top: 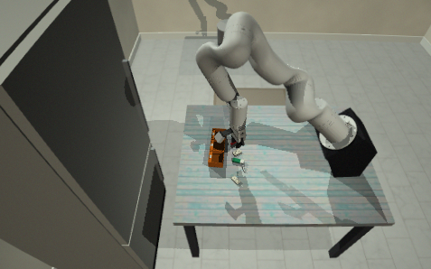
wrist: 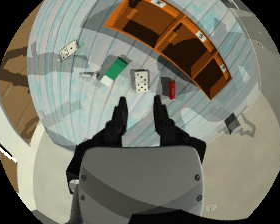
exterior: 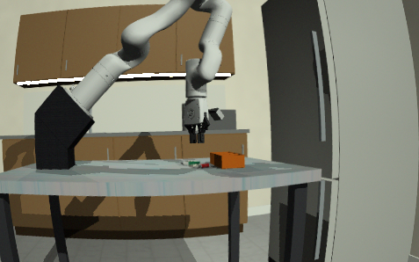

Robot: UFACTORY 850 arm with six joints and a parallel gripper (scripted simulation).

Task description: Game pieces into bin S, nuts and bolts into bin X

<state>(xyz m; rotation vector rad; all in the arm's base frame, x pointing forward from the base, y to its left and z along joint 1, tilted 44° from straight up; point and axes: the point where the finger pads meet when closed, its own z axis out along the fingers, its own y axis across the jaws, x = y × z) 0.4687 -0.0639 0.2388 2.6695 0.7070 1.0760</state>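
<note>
Right now my hand is 11 cm short of the orange bin, 3 cm to the left of it and 9 cm above it. The rest, counted from my hand: bolt (4 cm behind, 10 cm to the left, 10 cm below); red piece (1 cm ahead, 8 cm to the right, 10 cm below); green piece (2 cm behind, 6 cm to the left, 10 cm below).
</note>
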